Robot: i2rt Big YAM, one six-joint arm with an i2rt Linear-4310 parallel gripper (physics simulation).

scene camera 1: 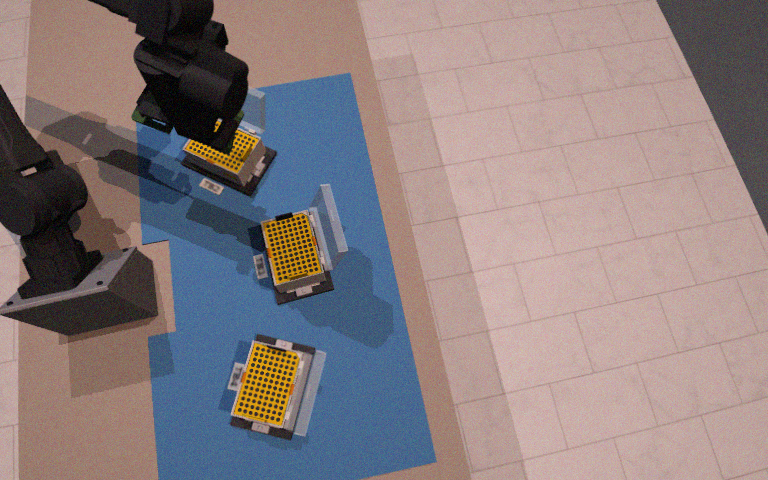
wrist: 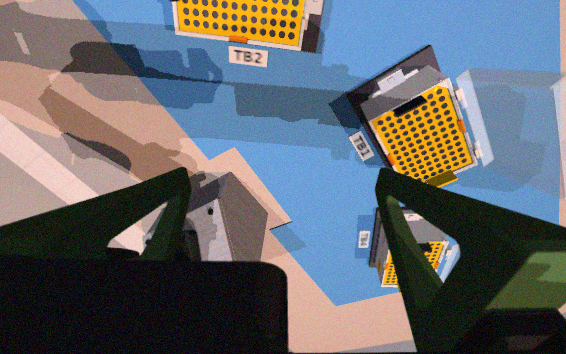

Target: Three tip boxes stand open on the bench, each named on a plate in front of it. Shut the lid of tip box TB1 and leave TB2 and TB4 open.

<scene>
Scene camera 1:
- my gripper: 200, 140
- clear lid: 331, 241
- clear lid: 299, 411
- clear lid: 254, 108
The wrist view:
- my gripper: 283, 178
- blue mat: 291, 121
</scene>
